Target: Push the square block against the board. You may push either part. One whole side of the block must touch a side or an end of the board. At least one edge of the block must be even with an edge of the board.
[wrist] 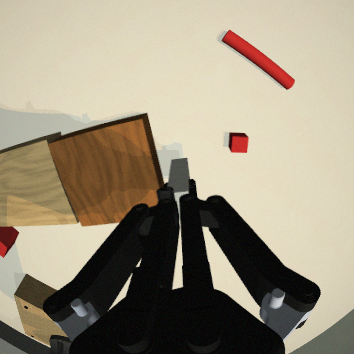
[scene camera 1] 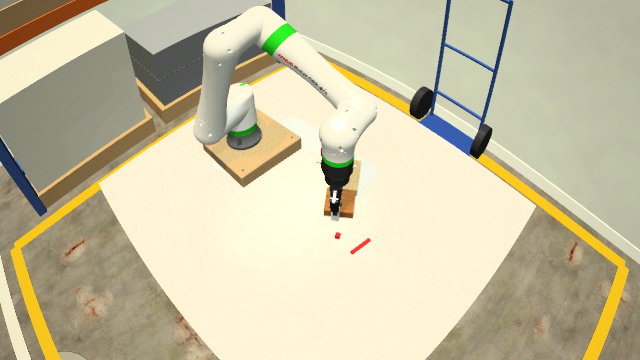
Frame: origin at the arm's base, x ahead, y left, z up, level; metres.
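Where they show: gripper, fingertip midpoint: (wrist: 180, 170) (scene camera 1: 335, 219); arm's base at its link origin: (scene camera 1: 244, 137).
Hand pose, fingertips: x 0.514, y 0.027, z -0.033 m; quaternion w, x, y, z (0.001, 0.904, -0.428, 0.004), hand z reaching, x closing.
Note:
Each offset is from my fingertips to the top centre of the thing. "pt": to the spot under its first point.
The square block {0.043 m back, 0.061 m left, 0.013 m up} (scene camera 1: 348, 202) (wrist: 105, 170) is darker brown wood and lies flat. The board {0.123 m back, 0.160 m left, 0.013 m up} (scene camera 1: 353, 179) (wrist: 25, 185) is paler wood; part of it is hidden by the arm in the scene view and cut off at the left in the wrist view. The block's side lies along the board's end with no clear gap. Their long edges run nearly in line, with a small step at the corners in the wrist view; I cannot tell if any edge is exactly even. My gripper (scene camera 1: 335, 216) (wrist: 180, 170) is shut and empty, pointing down close beside the block's far side from the board.
A small red cube {0.053 m ahead, 0.034 m right, 0.002 m down} (scene camera 1: 337, 235) (wrist: 238, 143) and a red rod {0.135 m ahead, 0.006 m right, 0.004 m down} (scene camera 1: 360, 246) (wrist: 259, 60) lie beyond the gripper. Another red piece {pt 0.236 m back, 0.168 m left, 0.012 m up} (wrist: 7, 241) shows near the board at the wrist view's left edge. The robot's wooden base plate (scene camera 1: 272, 145) (wrist: 37, 310) stands behind.

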